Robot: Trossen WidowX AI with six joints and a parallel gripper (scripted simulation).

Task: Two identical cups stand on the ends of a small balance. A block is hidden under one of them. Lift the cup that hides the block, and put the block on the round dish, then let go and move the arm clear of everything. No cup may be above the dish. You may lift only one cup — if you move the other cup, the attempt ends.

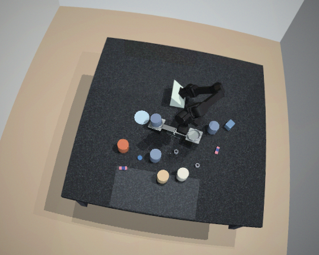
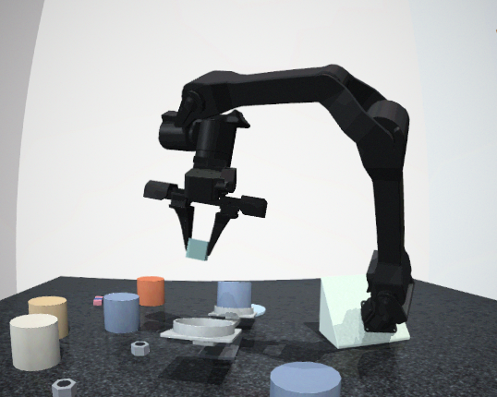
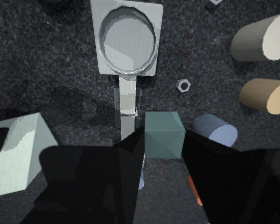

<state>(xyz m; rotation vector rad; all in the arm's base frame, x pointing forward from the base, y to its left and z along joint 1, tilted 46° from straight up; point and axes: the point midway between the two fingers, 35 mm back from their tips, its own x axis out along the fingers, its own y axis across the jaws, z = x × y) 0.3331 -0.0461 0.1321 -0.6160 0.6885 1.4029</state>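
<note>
My gripper tip is now 27 cm to the left of the round dish, 16 cm above it and 7 cm past it. Also, from my gripper tip: tan cup (30 cm ahead, 13 cm below, 2 cm to the right); then cream cup (24 cm ahead, 13 cm below, 7 cm to the left); then orange cup (33 cm to the right, 18 cm ahead, 13 cm below).
</note>
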